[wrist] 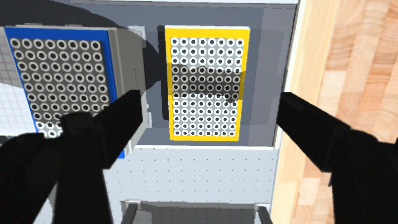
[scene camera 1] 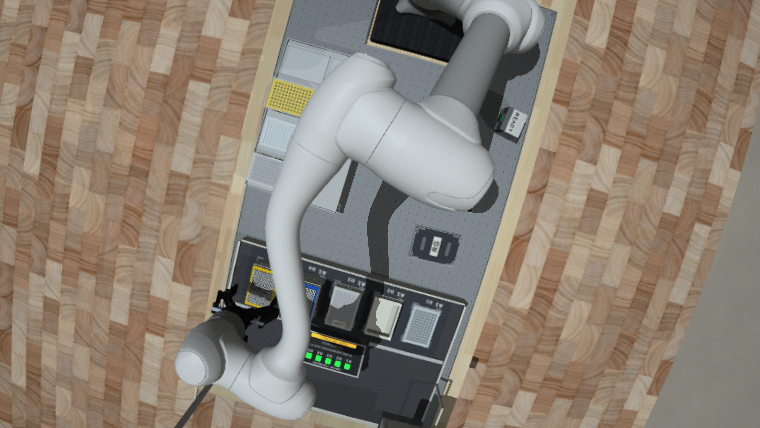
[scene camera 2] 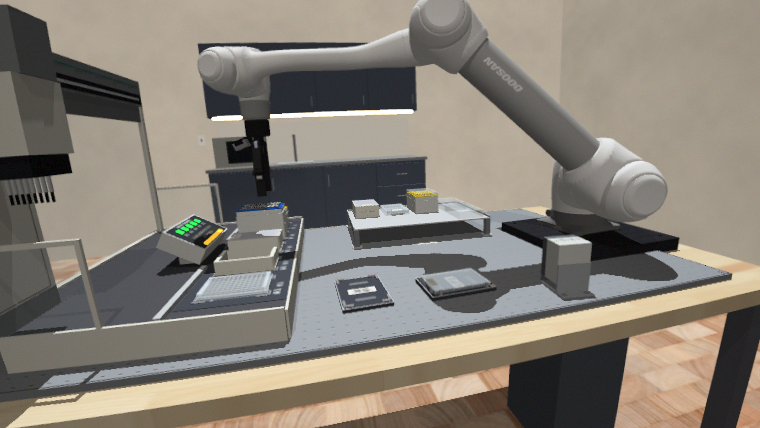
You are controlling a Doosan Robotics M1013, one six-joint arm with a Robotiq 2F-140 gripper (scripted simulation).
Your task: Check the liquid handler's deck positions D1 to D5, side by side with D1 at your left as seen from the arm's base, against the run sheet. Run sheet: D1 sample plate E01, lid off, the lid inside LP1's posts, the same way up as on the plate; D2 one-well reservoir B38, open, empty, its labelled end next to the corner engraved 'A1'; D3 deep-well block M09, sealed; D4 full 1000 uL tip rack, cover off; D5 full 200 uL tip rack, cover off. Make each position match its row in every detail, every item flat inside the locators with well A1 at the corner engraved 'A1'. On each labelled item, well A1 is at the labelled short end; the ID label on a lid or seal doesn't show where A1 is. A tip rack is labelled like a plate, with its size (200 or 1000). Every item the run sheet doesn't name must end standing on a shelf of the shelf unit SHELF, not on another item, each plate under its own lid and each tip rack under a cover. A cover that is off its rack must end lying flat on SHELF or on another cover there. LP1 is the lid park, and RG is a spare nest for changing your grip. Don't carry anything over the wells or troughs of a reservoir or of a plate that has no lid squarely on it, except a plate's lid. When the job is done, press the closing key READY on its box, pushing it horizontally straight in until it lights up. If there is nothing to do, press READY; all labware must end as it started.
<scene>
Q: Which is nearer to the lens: the cream reservoir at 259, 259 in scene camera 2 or the clear sample plate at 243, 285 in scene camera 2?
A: The clear sample plate.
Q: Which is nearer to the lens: the blue-framed tip rack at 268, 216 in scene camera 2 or the clear sample plate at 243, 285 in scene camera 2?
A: The clear sample plate.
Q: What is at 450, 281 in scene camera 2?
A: A clear lid.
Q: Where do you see a clear sample plate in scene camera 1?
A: At 427, 315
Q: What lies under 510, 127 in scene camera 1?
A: A ready box.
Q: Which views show the clear sample plate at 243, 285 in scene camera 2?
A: Scene camera 1 and scene camera 2 only.
</scene>
